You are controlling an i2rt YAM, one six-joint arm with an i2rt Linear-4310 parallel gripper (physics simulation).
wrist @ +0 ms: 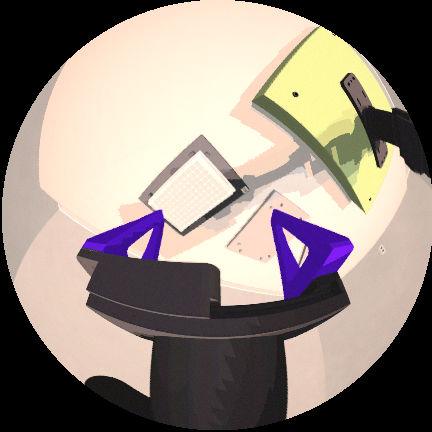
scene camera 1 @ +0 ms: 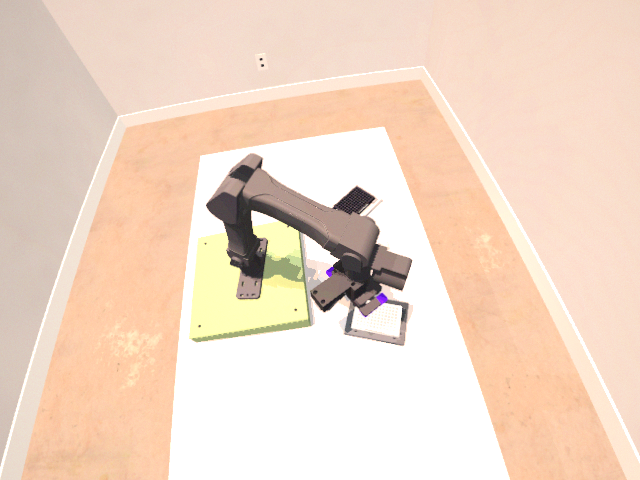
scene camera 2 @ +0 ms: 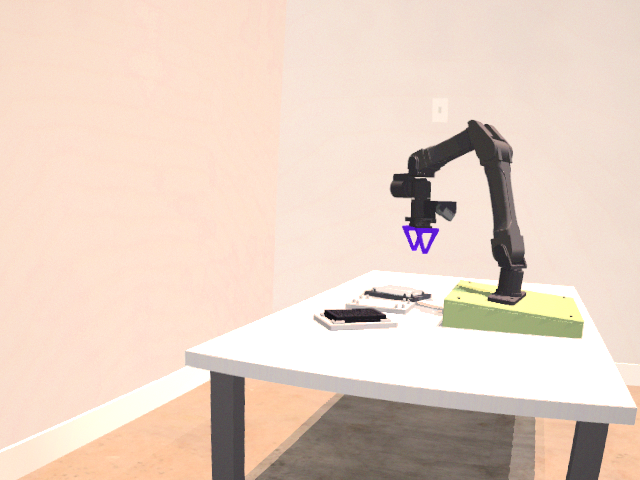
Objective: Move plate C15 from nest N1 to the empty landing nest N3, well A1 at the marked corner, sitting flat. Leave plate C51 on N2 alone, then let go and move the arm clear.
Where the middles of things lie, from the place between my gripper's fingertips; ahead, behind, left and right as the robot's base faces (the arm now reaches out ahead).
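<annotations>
A translucent well plate (scene camera 1: 385,319) sits 6 cm ahead of my hand, 1 cm to the right of it and 12 cm below it. Going by their middles, the plate is the nearest to my hand of the things named here. I see a black gridded rack (scene camera 2: 359,315) as well, which is 12 cm below my hand and 1 cm ahead of it, and 40 cm to the left of it.
</annotations>
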